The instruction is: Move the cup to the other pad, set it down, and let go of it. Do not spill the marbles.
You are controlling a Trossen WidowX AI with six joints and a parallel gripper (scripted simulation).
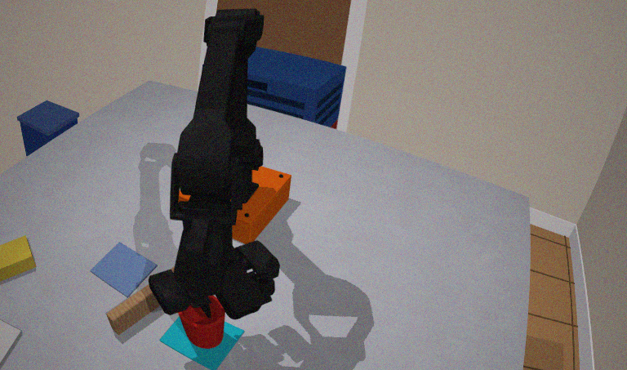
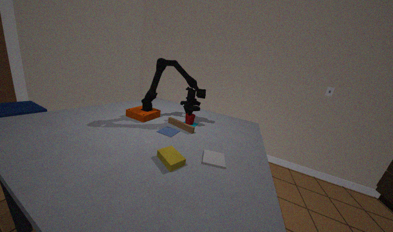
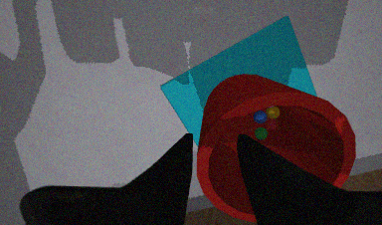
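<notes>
Now: gripper tip 20 mm short of the red cup, 20 mm to the left of it and 10 mm above it. From my gripper tip the other things lie so: wooden bar (120 mm to the right, 40 mm below); then cyan pad (30 mm ahead, 20 mm to the right, 60 mm below); then green marble (20 mm ahead, 30 mm to the right, 40 mm below).
</notes>
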